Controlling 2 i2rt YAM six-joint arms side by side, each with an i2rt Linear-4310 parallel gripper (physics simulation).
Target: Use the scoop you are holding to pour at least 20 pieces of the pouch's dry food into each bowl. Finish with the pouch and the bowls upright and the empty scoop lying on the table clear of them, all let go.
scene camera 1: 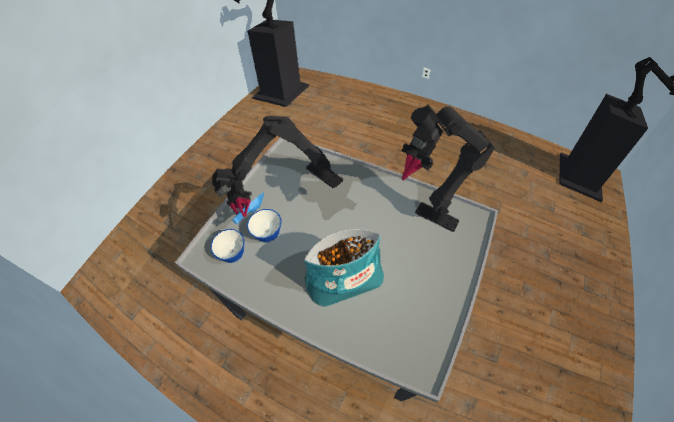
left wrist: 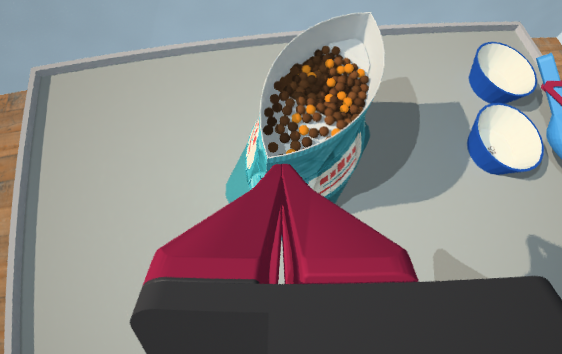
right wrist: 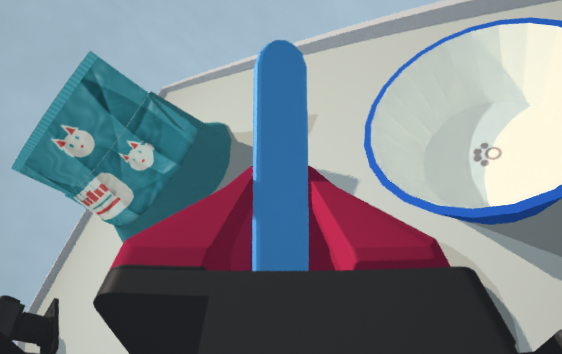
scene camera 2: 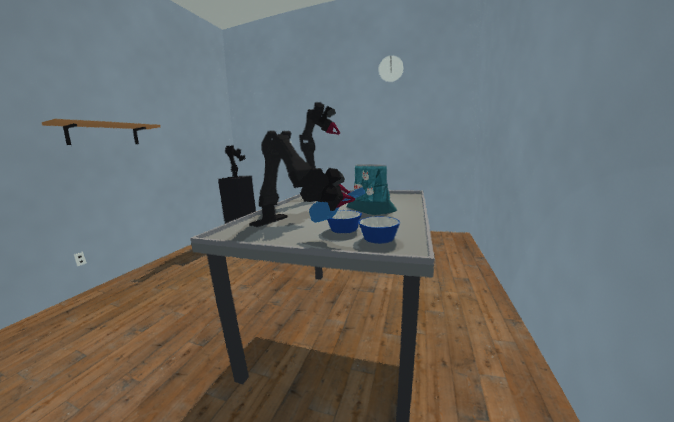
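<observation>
The teal pouch [scene camera 1: 372, 282] [scene camera 2: 377, 182] [left wrist: 320, 160] [right wrist: 110, 120] stands upright and open, with brown and orange pieces inside. Two upright blue bowls with white insides stand side by side: one bowl [scene camera 1: 264, 225] [scene camera 2: 344, 223] [left wrist: 505, 139] nearer the pouch, the other bowl [scene camera 1: 227, 245] [scene camera 2: 379, 232] [left wrist: 502, 72] nearer the table corner. No pieces show in either. My right gripper [scene camera 1: 242, 210] [scene camera 2: 346, 197] is shut on the handle of the blue scoop [scene camera 1: 256, 201] [scene camera 2: 321, 212] [right wrist: 280, 125], held above the table beside the bowls. The scoop's contents are hidden. My left gripper [scene camera 1: 404, 178] [scene camera 2: 339, 132] [left wrist: 281, 178] is shut and empty, raised.
The grey table [scene camera 1: 400, 325] [scene camera 2: 315, 257] has a low raised rim. Both arm bases stand along its upper edge in scene camera 1. Two dark pedestals [scene camera 1: 277, 60] [scene camera 1: 602, 150] with other arms stand on the floor beyond the table.
</observation>
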